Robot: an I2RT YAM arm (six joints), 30 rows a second.
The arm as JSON. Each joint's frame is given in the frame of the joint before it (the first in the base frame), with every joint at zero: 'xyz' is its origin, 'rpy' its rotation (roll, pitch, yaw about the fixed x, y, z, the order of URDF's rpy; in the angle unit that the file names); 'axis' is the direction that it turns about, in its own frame. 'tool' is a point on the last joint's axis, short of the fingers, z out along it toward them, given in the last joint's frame.
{
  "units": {
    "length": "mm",
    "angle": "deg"
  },
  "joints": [
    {
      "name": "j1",
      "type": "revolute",
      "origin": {
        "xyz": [
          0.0,
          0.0,
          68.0
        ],
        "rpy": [
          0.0,
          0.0,
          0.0
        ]
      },
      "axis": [
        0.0,
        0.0,
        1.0
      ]
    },
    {
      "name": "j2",
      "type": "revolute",
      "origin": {
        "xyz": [
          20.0,
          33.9,
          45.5
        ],
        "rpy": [
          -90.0,
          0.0,
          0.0
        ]
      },
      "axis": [
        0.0,
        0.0,
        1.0
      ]
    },
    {
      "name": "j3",
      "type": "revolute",
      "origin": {
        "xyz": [
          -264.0,
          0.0,
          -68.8
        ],
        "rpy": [
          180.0,
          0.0,
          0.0
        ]
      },
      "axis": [
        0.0,
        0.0,
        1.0
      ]
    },
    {
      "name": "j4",
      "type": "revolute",
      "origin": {
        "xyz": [
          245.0,
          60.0,
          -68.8
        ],
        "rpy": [
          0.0,
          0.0,
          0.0
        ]
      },
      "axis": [
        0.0,
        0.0,
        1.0
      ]
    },
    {
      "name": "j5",
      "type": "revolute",
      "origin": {
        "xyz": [
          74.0,
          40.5,
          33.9
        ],
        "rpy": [
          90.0,
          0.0,
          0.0
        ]
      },
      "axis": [
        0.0,
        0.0,
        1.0
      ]
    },
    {
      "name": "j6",
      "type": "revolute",
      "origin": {
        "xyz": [
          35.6,
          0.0,
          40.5
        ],
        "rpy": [
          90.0,
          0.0,
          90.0
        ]
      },
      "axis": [
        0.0,
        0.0,
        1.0
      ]
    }
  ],
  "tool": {
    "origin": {
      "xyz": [
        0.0,
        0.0,
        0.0
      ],
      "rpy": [
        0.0,
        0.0,
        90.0
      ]
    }
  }
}
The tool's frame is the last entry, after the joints.
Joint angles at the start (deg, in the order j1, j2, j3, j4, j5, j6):
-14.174 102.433 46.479 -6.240 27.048 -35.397
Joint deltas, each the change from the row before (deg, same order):
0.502 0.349 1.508 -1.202 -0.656 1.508
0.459 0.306 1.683 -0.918 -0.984 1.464
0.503 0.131 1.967 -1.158 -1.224 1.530
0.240 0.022 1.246 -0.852 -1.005 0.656
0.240 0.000 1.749 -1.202 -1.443 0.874
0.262 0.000 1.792 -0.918 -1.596 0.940
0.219 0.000 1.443 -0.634 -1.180 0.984
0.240 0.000 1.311 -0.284 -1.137 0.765
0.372 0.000 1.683 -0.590 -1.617 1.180
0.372 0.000 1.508 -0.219 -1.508 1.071
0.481 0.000 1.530 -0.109 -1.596 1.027
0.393 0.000 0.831 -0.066 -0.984 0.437
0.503 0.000 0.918 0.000 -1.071 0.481
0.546 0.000 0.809 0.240 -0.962 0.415
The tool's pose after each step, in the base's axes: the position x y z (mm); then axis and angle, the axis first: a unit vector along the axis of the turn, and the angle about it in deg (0 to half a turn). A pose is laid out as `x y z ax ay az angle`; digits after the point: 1 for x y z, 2 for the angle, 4 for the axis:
305.3 -90.5 111.7 -0.1128 0.9475 -0.2993 165.71
312.1 -89.0 116.1 -0.1060 0.9507 -0.2916 164.31
319.8 -87.1 122.6 -0.0992 0.9542 -0.2822 162.61
324.2 -86.1 127.0 -0.0975 0.9566 -0.2747 161.62
330.2 -85.1 133.5 -0.0948 0.9599 -0.2640 160.25
336.6 -83.9 140.5 -0.0917 0.9632 -0.2526 158.52
341.8 -82.9 146.5 -0.0870 0.9659 -0.2440 157.03
346.9 -81.8 152.2 -0.0841 0.9680 -0.2365 155.42
353.1 -79.6 159.6 -0.0801 0.9713 -0.2241 153.47
358.9 -77.4 166.6 -0.0768 0.9741 -0.2128 151.44
364.9 -74.4 174.0 -0.0751 0.9768 -0.2007 149.26
368.3 -71.8 178.1 -0.0769 0.9782 -0.1929 148.06
372.1 -68.4 182.7 -0.0795 0.9797 -0.1842 146.67
375.8 -64.8 187.2 -0.0827 0.9808 -0.1767 145.21

